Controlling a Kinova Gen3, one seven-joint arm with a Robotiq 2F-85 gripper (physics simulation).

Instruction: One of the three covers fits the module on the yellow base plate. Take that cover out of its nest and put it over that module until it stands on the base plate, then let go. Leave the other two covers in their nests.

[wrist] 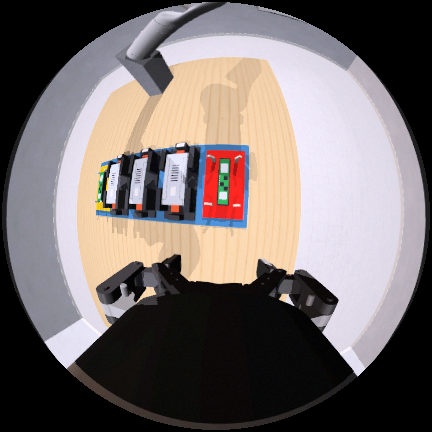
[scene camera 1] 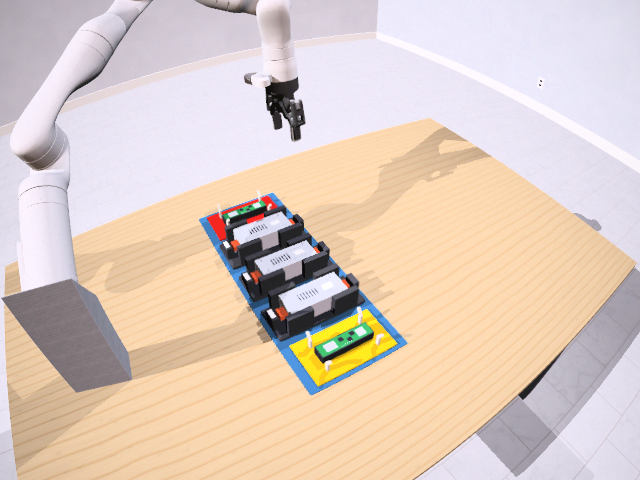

my gripper: wrist; scene camera 1
same spot on my gripper: (scene camera 1: 276, 117) = (wrist: 265, 271)
